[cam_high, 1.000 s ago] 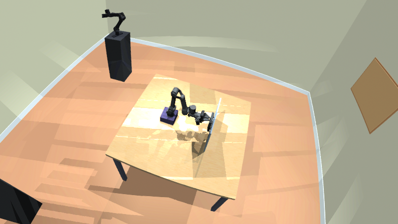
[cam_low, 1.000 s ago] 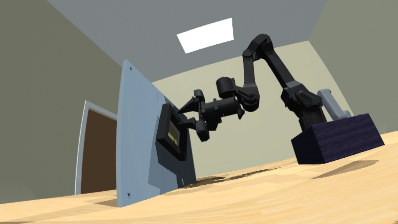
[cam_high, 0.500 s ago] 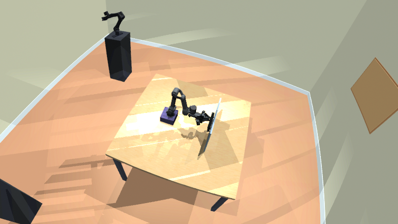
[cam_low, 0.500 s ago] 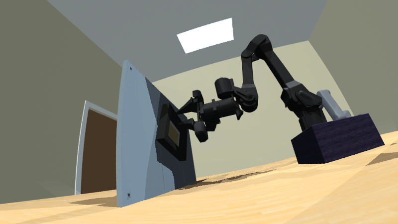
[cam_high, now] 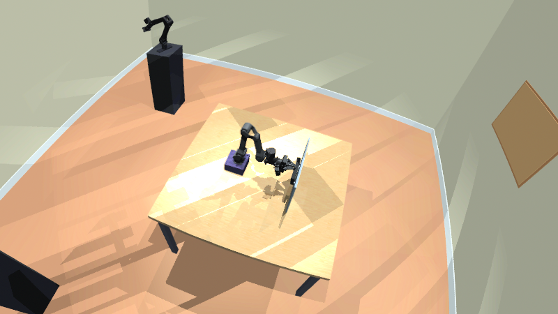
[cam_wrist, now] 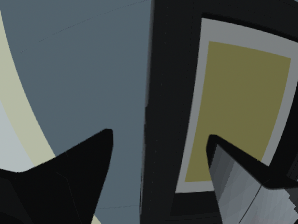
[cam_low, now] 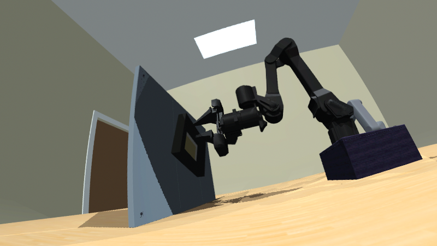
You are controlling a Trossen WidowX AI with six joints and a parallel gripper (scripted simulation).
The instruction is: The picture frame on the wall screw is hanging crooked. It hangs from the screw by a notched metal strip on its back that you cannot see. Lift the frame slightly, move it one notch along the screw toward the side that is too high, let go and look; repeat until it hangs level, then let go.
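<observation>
Now: the picture frame 1 cm ahead of my gripper tip, 1 cm to the left of it and 5 cm below it. Round my gripper tip: wall panel (2 cm ahead, 7 cm below).
</observation>
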